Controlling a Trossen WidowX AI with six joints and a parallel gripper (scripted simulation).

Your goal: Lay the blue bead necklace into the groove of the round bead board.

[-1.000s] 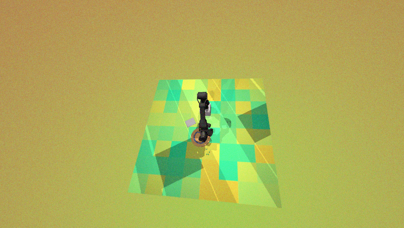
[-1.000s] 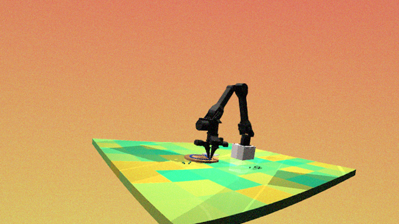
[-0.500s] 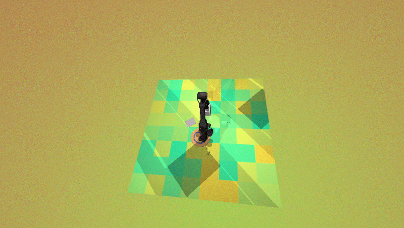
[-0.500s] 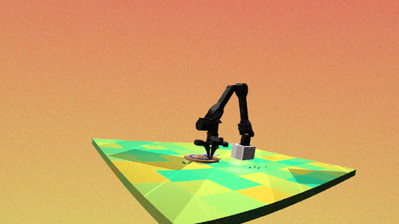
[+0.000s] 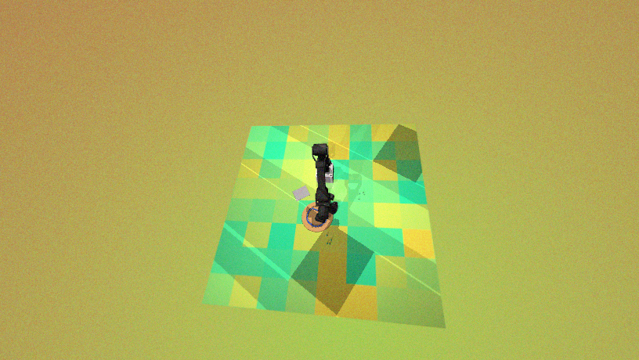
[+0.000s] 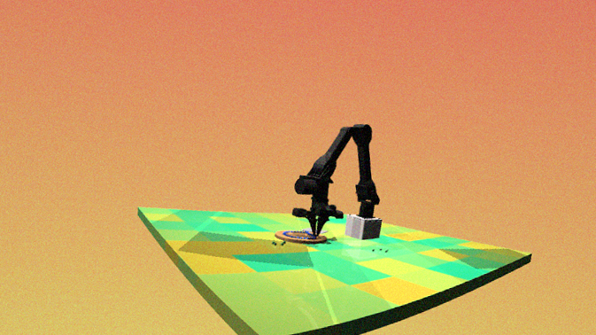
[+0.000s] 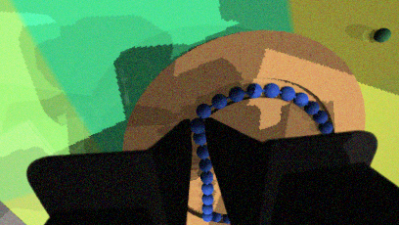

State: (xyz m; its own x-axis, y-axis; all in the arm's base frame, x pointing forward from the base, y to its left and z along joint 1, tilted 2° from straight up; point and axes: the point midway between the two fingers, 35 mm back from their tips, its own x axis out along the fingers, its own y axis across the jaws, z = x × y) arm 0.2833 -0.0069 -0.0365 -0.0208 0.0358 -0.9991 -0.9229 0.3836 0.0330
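Right now my gripper tip is 2 cm short of the round bead board, 6 cm to the left of it and 1 cm above it. Also, from my gripper tip: flat grey piece (15 cm behind, 16 cm to the right, 2 cm below).
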